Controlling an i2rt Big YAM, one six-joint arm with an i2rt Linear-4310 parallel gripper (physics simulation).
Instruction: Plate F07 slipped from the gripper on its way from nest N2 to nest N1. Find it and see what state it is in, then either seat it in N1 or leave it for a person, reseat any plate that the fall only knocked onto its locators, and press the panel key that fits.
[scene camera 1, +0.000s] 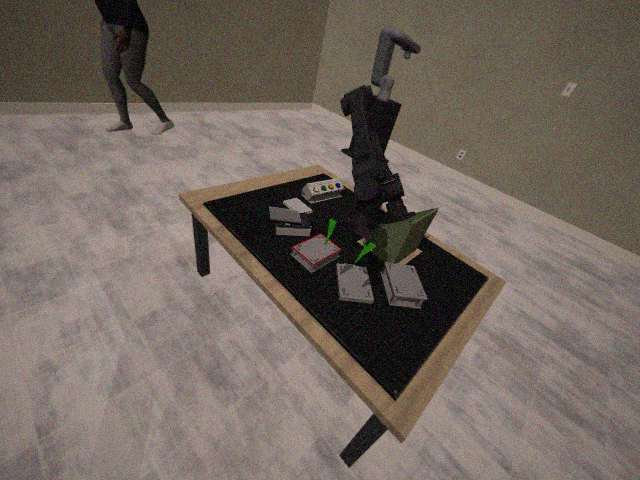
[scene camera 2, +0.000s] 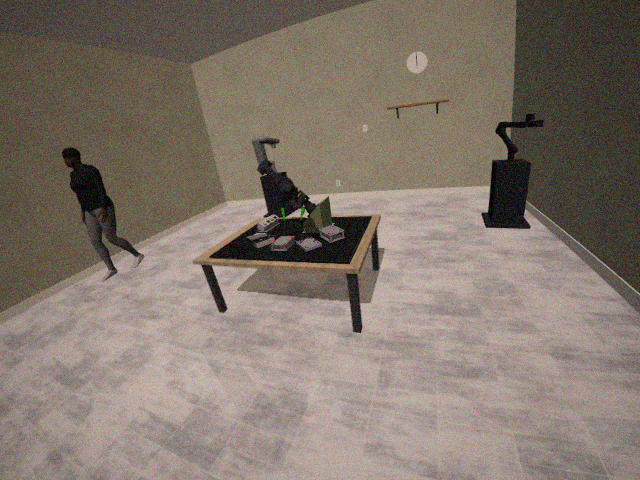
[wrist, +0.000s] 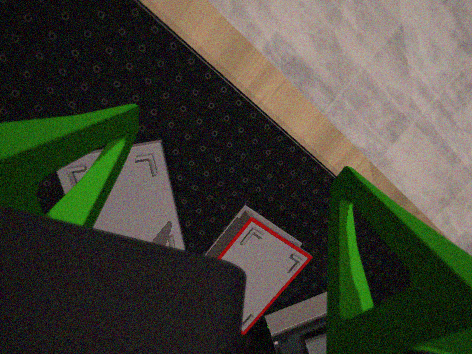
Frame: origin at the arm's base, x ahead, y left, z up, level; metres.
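Seen in the pictures: gripper, fingertip midpoint: (scene camera 1: 339, 253) (scene camera 2: 292, 221) (wrist: 242, 147); arm's base at its link origin: (scene camera 1: 399, 219) (scene camera 2: 314, 211).
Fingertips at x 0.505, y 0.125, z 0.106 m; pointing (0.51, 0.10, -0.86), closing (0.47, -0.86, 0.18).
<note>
Offsets run from my fingertips to a thing's top centre. "pt": to the spot under its first point. Level surfaces: height alone.
My gripper (scene camera 1: 341, 253) (scene camera 2: 292, 219) (wrist: 242, 147) is open and empty above the table, near a red-edged grey plate or nest top @[dz -0.195 m] (scene camera 1: 316, 249) (scene camera 2: 283, 242) (wrist: 267, 272). A flat grey block @[dz -0.209, dx -0.163, dy -0.019 m] (scene camera 1: 354, 283) (scene camera 2: 309, 243) (wrist: 132, 200) lies beside it, and a thicker grey block @[dz -0.173, dx -0.311, dy +0.090 m] (scene camera 1: 404, 283) (scene camera 2: 331, 233) lies further right in scene camera 1. A darker grey plate @[dz -0.152, dx -0.108, dy -0.408 m] (scene camera 1: 285, 214) sits tilted by a light block @[pt dz -0.204, dx -0.117, dy -0.348 m] (scene camera 1: 293, 230) (wrist: 297, 314). A small pale plate @[dz -0.221, dx -0.264, dy -0.521 m] (scene camera 1: 297, 205) lies behind it. The key panel @[dz -0.151, dx -0.463, dy -0.570 m] (scene camera 1: 322, 191) (scene camera 2: 268, 223) has white, green, yellow and blue keys. No labels are readable; I cannot tell which is F07.
A green folded screen (scene camera 1: 405, 236) (scene camera 2: 319, 215) stands behind the thicker block and hides part of the table. The table's wooden rim @[pt dz -0.248, dx +0.069, dy -0.031 m] (scene camera 1: 299, 310) (scene camera 2: 289, 265) (wrist: 280, 95) surrounds the black top. A person (scene camera 1: 124, 62) (scene camera 2: 93, 201) is on the floor beyond the table.
</note>
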